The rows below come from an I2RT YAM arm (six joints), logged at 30 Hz.
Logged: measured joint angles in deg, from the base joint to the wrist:
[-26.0 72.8 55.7 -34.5 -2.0 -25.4]
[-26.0 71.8 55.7 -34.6 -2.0 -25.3]
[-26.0 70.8 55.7 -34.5 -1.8 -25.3]
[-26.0 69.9 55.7 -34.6 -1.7 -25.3]
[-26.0 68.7 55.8 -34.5 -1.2 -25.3]
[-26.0 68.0 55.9 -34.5 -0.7 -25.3]
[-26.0 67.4 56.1 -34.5 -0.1 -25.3]
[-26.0 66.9 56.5 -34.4 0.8 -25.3]
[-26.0 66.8 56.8 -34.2 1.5 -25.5]
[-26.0 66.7 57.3 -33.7 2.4 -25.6]
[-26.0 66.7 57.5 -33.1 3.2 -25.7]
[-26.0 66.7 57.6 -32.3 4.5 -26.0]
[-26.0 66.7 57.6 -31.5 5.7 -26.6]
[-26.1 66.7 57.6 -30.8 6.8 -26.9]
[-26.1 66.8 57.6 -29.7 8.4 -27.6]
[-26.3 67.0 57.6 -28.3 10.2 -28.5]
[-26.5 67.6 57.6 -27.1 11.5 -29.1]
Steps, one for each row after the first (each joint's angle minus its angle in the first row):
[0.0 -1.0 0.0 -0.1 0.0 0.1]
[0.0 -2.0 0.0 0.0 0.2 0.1]
[0.0 -2.9 0.0 -0.1 0.3 0.1]
[0.0 -4.1 0.1 0.0 0.8 0.1]
[0.0 -4.8 0.2 0.0 1.3 0.1]
[0.0 -5.4 0.4 0.0 1.9 0.1]
[0.0 -5.9 0.8 0.1 2.8 0.1]
[0.0 -6.0 1.1 0.3 3.5 -0.1]
[0.0 -6.1 1.6 0.8 4.4 -0.2]
[0.0 -6.1 1.8 1.4 5.2 -0.3]
[0.0 -6.1 1.9 2.2 6.5 -0.6]
[0.0 -6.1 1.9 3.0 7.7 -1.2]
[-0.1 -6.1 1.9 3.7 8.8 -1.5]
[-0.1 -6.0 1.9 4.8 10.4 -2.2]
[-0.3 -5.8 1.9 6.2 12.2 -3.1]
[-0.5 -5.2 1.9 7.4 13.5 -3.7]

